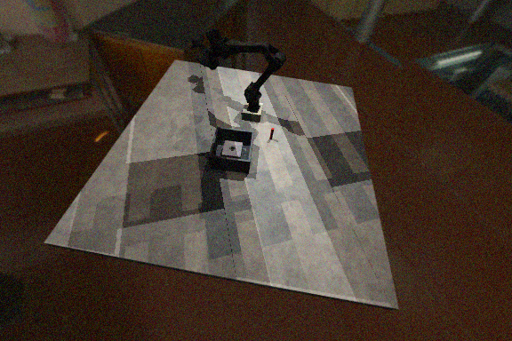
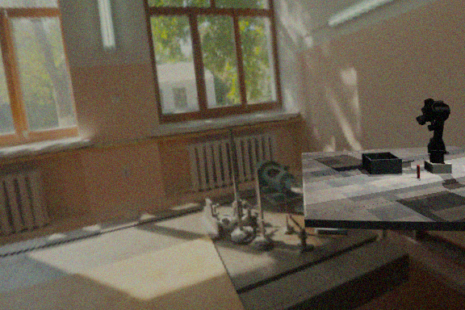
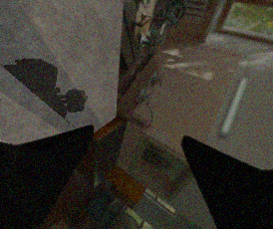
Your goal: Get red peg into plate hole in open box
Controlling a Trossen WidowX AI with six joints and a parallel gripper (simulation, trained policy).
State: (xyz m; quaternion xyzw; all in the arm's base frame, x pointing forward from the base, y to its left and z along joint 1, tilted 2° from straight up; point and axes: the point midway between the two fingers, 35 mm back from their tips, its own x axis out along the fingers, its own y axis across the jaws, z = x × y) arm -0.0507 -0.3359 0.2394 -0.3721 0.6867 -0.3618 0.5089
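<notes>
Now: the red peg 20 cm ahead of my gripper tip, 52 cm to the left of it and 23 cm below it. From my gripper tip the other things lie so: dark box (38 cm ahead, 37 cm to the left, 24 cm below); pale plate (38 cm ahead, 37 cm to the left, 22 cm below).
</notes>
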